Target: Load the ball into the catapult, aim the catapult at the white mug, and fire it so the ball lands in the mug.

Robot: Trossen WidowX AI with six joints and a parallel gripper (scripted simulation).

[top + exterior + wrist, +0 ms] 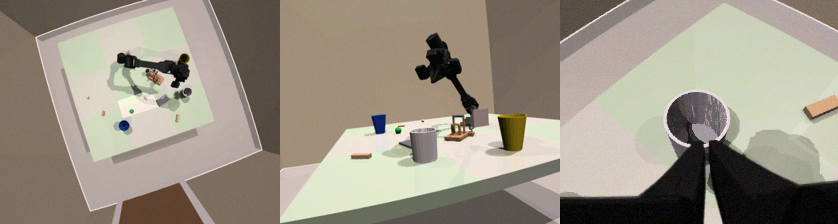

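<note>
Now: gripper tip 260 mm past the black ball, 200 mm above it and 190 mm to the left of it. Round my gripper tip: flat grey plate (260 mm below, 150 mm to the right, 60 mm ahead); then brown wooden catapult (210 mm below, 210 mm behind, 140 mm to the right); then white mug (230 mm below, 80 mm ahead, 70 mm to the left).
</note>
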